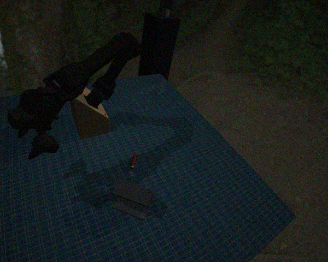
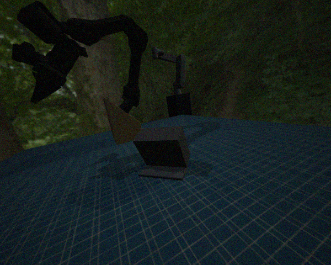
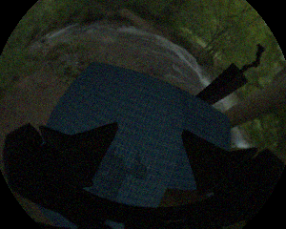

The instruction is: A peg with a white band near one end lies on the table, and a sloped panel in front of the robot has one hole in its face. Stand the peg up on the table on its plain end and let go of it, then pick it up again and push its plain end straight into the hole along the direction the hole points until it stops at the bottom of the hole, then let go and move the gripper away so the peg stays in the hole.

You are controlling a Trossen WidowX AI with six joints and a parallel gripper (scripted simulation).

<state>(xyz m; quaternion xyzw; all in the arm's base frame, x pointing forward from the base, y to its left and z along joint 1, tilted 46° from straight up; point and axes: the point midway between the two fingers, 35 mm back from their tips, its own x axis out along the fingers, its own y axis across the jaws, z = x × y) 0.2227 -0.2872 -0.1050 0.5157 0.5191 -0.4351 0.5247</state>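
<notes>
My gripper tip is 36 cm to the right of the red peg, 24 cm above it and 6 cm short of it. From my gripper tip the other things lie so: dark grey sloped panel 28 cm to the left, 21 cm ahead, 18 cm below.
</notes>
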